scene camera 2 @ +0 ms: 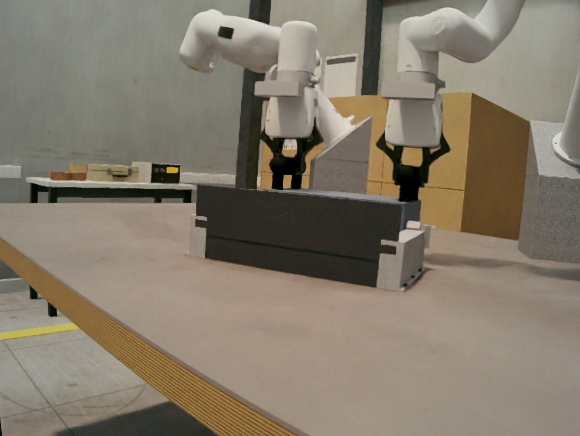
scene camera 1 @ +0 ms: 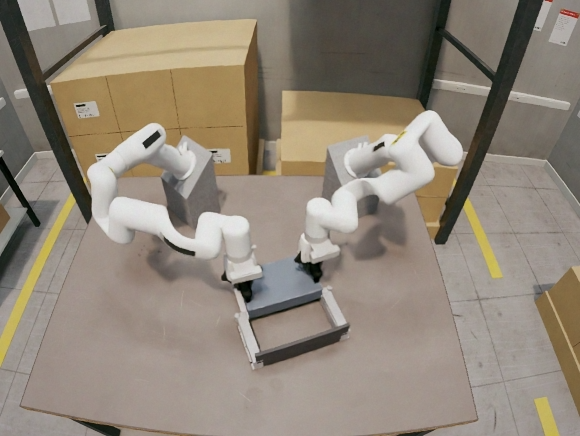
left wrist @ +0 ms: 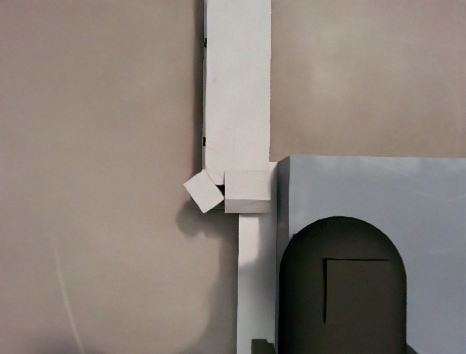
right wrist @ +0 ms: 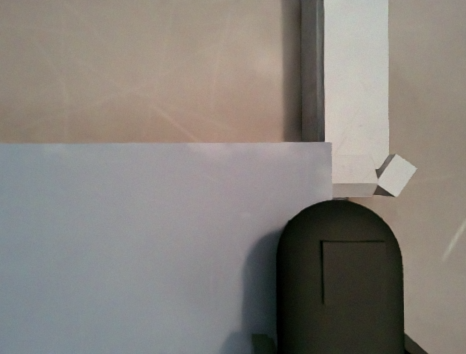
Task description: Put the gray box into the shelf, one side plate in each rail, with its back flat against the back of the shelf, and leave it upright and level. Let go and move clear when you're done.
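Seen in the pictures: left gripper, between the fingertips: (scene camera 2: 409,186) (scene camera 1: 312,268); right gripper, between the fingertips: (scene camera 2: 287,174) (scene camera 1: 243,286); left arm's base, origin of its link: (scene camera 2: 577,149) (scene camera 1: 356,163); right arm's base, origin of its link: (scene camera 2: 339,139) (scene camera 1: 184,165).
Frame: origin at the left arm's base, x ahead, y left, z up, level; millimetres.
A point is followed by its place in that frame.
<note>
The gray box (scene camera 1: 285,282) @(x 534, y -175, z -147 mm) (scene camera 2: 411,214) @(x 473, y -82, z -170 mm) (left wrist: 430,200) @(x 548, y -101, z -147 mm) (right wrist: 150,215) @(x 612, y -222, z -147 mm) looks level. Its leading edge lies slightly past the entrance guide blocks of the two white shelf rails (left wrist: 237,90) @(x 549, y -8, z -190 mm) (right wrist: 356,75) @(x 719, y -267, z -190 mm) in the wrist views. A pale side plate (left wrist: 257,290) @(x 472, y -72, z -196 mm) meets the rail entrance in the left wrist view. The dark shelf back (scene camera 1: 302,345) @(x 747, y -70, z -171 mm) (scene camera 2: 300,215) @(x 734, y -49, z -171 mm) stands across the far rail ends, with a gap to the box. My left gripper (scene camera 1: 313,274) @(x 472, y -95, z -120 mm) (scene camera 2: 409,192) @(x 472, y -95, z -120 mm) and right gripper (scene camera 1: 244,292) @(x 603, y -303, z -118 mm) (scene camera 2: 286,181) @(x 603, y -303, z -118 mm) are shut on the box's opposite side walls; their fingertips are partly hidden.
The shelf stands on the brown table (scene camera 1: 165,370) @(x 935, y -502, z -257 mm) (scene camera 2: 350,350) @(x 851, y 219, z -257 mm). Cardboard boxes (scene camera 1: 155,95) (scene camera 2: 492,165) stand behind the table. Two gray arm mounts (scene camera 1: 192,195) @(x 275, y -621, z -72 mm) (scene camera 1: 337,170) @(x 66, y -74, z -2 mm) rise at the table's back. A side table (scene camera 2: 110,184) with small boxes shows in scene camera 2.
</note>
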